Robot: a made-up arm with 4 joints.
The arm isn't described. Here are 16 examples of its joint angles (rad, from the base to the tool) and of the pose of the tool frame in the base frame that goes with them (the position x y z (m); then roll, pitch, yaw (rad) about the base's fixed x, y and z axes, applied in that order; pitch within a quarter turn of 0, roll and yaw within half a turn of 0).
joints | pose
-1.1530 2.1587 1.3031 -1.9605 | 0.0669 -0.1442 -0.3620 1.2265 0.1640 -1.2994
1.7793 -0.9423 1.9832 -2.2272 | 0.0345 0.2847 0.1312 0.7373 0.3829 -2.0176
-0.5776 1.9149 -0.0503 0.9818 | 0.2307 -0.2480 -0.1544 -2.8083 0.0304 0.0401
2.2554 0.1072 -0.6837 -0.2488 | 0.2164 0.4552 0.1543 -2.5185 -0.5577 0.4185
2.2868 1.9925 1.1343 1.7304 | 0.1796 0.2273 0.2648 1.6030 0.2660 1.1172
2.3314 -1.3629 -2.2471 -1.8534 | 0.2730 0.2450 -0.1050 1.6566 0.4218 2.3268
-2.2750 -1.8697 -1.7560 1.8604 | 0.2305 -0.0198 -0.1558 1.7816 0.3980 -1.7719
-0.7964 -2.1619 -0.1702 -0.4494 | 0.2320 0.0029 0.0463 -1.8120 -0.1666 -0.0350
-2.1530 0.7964 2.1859 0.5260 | 0.1999 0.0486 -0.3419 -2.5038 -0.1566 -2.1947
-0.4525 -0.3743 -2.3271 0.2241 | 0.1422 -0.3313 0.2031 0.1704 0.0569 -2.3286
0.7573 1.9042 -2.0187 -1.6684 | 0.2836 -0.4135 0.2518 -2.4332 0.9642 -2.4336
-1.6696 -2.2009 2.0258 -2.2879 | 0.0336 -0.0276 0.0295 -2.0352 0.4725 2.0870
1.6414 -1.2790 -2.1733 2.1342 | 0.2310 0.2334 0.2667 -1.1341 -0.1818 2.1849
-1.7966 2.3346 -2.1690 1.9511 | 0.2161 0.1029 -0.1282 -1.8992 -0.7624 2.4634
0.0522 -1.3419 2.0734 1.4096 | 0.1703 -0.1638 0.1873 2.6254 1.0406 2.8321
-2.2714 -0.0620 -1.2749 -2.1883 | 0.3517 -0.0365 -0.3403 0.5790 0.8758 1.0981
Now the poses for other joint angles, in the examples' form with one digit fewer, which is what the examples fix.
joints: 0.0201 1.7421 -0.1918 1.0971
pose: 0.228 -0.335 0.041 2.822 0.190 0.029
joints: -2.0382 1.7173 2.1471 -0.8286
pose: 0.140 0.233 -0.378 1.946 0.504 -2.243
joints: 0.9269 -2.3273 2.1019 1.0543
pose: 0.190 -0.086 0.191 -2.030 -0.097 -2.105
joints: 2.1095 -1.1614 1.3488 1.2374
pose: 0.210 0.199 0.136 -1.933 -0.126 -1.347
